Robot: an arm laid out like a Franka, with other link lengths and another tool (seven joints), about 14 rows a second.
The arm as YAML. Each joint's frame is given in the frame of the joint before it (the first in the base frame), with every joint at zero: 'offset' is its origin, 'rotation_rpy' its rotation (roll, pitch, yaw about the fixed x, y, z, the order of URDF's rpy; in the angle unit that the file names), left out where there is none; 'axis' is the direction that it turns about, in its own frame. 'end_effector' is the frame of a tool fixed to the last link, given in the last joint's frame.
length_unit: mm
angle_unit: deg
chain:
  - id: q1
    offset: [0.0, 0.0, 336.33]
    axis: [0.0, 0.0, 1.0]
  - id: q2
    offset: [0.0, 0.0, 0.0]
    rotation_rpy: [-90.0, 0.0, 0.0]
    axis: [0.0, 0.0, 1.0]
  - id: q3
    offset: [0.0, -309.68, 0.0]
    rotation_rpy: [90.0, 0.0, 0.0]
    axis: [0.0, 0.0, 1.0]
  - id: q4
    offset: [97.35, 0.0, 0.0]
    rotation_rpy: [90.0, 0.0, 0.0]
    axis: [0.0, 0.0, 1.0]
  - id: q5
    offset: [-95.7, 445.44, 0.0]
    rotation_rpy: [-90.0, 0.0, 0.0]
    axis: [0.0, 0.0, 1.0]
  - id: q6
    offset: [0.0, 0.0, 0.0]
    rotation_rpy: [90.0, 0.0, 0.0]
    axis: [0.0, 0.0, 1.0]
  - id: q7
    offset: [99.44, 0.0, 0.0]
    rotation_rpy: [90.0, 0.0, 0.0]
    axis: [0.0, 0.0, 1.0]
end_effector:
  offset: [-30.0, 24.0, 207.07]
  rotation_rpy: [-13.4, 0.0, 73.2]
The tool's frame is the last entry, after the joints.
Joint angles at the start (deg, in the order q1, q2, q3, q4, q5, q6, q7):
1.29 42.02 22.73 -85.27 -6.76 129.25 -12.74
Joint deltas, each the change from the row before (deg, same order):
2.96 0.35 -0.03 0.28 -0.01 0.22 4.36
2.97 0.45 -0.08 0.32 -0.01 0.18 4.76
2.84 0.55 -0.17 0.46 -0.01 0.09 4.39
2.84 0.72 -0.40 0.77 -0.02 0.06 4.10
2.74 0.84 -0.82 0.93 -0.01 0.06 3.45
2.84 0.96 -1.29 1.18 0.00 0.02 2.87
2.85 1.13 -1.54 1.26 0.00 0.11 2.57
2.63 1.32 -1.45 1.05 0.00 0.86 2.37
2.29 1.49 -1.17 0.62 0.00 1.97 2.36
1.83 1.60 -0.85 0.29 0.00 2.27 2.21
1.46 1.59 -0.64 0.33 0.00 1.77 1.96
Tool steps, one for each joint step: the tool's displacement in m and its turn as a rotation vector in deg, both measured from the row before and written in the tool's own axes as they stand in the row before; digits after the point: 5 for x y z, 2 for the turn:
-0.03573 -0.02118 0.00375 -0.13 -0.79 1.41
-0.03706 -0.01809 0.00560 -0.26 -0.92 1.84
-0.03514 -0.01428 0.00656 -0.34 -0.83 1.71
-0.03230 -0.01186 0.00699 -0.32 -0.63 1.68
-0.02588 -0.00866 0.00806 -0.36 -0.27 1.53
-0.02115 -0.00720 0.00837 -0.36 0.16 1.28
-0.01835 -0.00610 0.01001 -0.34 0.39 1.18
-0.01703 -0.00611 0.01258 0.12 0.37 1.09
-0.01680 -0.00610 0.01606 0.75 0.12 1.12
-0.01500 -0.00374 0.01923 0.72 -0.16 1.12
-0.01227 -0.00130 0.01902 0.33 -0.25 1.07

